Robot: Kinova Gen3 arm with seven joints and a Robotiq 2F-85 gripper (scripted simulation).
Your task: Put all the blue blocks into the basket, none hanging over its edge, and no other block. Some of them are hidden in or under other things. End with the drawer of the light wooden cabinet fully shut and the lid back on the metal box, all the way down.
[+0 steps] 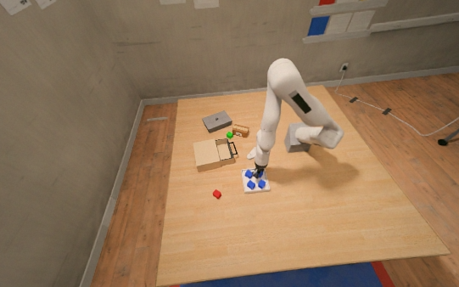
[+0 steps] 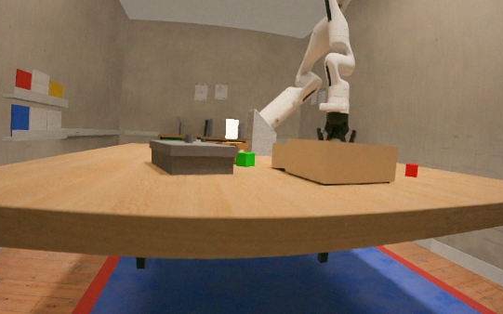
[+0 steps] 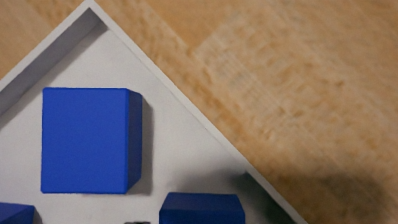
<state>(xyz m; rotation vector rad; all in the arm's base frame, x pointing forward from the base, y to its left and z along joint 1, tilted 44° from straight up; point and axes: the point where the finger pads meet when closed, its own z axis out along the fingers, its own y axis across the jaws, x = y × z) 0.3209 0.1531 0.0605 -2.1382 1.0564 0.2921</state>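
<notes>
Now: hand 40 mm short of the white basket, 30 mm to the right of it and 20 mm above it. The rest, counted from my hand: red block 270 mm ahead, 70 mm to the left, 20 mm below; light wooden cabinet 240 mm ahead, 200 mm to the right; drawer 200 mm to the right, 190 mm ahead.
</notes>
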